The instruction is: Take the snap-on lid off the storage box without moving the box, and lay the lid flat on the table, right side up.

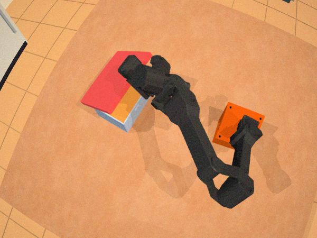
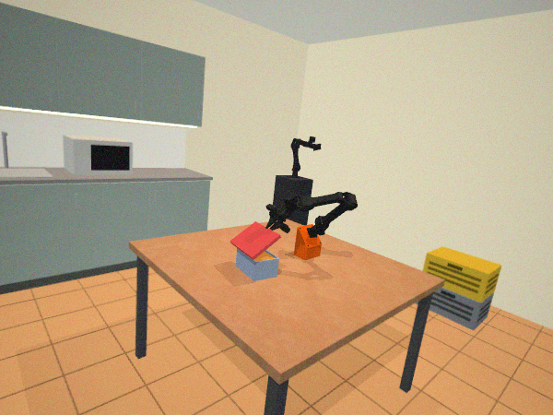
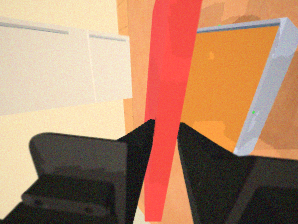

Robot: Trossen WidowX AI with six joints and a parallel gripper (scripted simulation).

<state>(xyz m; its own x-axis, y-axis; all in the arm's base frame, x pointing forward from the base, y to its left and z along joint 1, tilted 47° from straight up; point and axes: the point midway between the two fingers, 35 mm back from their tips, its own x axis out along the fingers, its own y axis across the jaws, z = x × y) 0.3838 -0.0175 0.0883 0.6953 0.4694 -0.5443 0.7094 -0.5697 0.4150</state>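
My gripper tip is now 7 cm short of the red lid, 1 cm to the left of it and 4 cm above it. Round my gripper tip: storage box 4 cm ahead, 17 cm below.
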